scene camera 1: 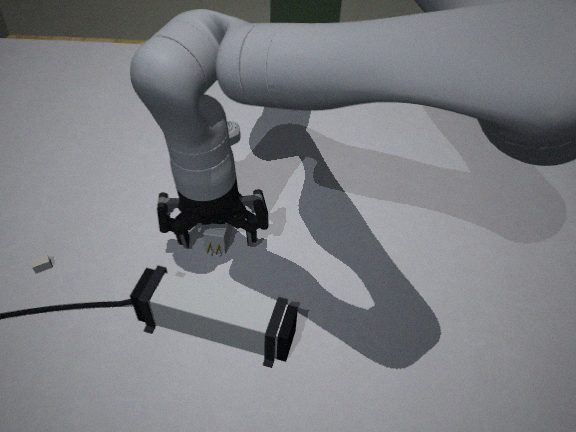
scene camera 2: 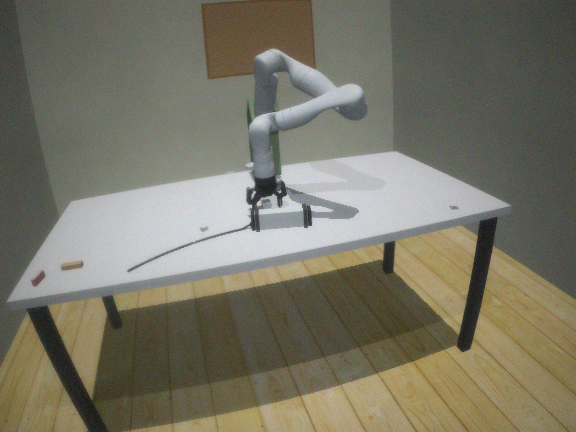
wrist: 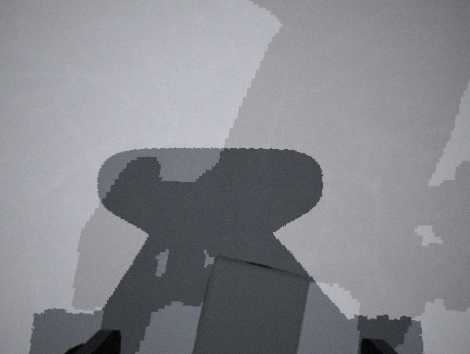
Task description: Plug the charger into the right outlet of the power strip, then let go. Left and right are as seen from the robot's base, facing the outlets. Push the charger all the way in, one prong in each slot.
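Seen in the pictures: gripper, fingertip midpoint: (scene camera 1: pixel 218 242); arm's base, link origin: (scene camera 2: pixel 264 107).
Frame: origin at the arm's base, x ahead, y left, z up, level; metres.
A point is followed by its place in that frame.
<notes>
The grey charger (scene camera 1: pixel 216 235) @(x 0.411, y -0.010, z -0.299 m) (scene camera 2: pixel 266 203) @(x 0.409, y -0.017, z -0.299 m) (wrist: pixel 252 310) @(x 0.378, y -0.019, z -0.299 m) is out of the power strip, between the spread fingers. It sits turned at a slight angle to them, its gold prongs pointing towards the strip in the first scene view. My gripper (scene camera 1: pixel 218 243) @(x 0.399, y -0.014, z -0.329 m) (scene camera 2: pixel 267 205) @(x 0.399, y -0.014, z -0.329 m) (wrist: pixel 240 347) @(x 0.399, y -0.014, z -0.329 m) is open, with a gap on each side of the charger. Whether the charger rests on the table is hard to tell. The pale power strip (scene camera 1: pixel 210 322) @(x 0.548, y 0.035, z -0.293 m) (scene camera 2: pixel 281 218) @(x 0.548, y 0.031, z -0.303 m) with black end brackets stands a short way from the prongs. Its outlet slots are hidden in these views.
A black cord (scene camera 1: pixel 65 306) @(x 0.562, y -0.167, z -0.332 m) (scene camera 2: pixel 190 243) @(x 0.620, y -0.270, z -0.333 m) runs from one end of the strip. A small pale block (scene camera 1: pixel 42 264) @(x 0.514, y -0.232, z -0.326 m) (scene camera 2: pixel 203 228) @(x 0.521, y -0.238, z -0.327 m) lies beyond that end. An orange block (scene camera 2: pixel 72 265) @(x 0.733, y -0.655, z -0.326 m) and a red block (scene camera 2: pixel 38 278) @(x 0.811, y -0.746, z -0.324 m) lie near a table corner. A small grey piece (scene camera 2: pixel 454 207) @(x 0.508, y 0.677, z -0.336 m) lies near the opposite edge.
</notes>
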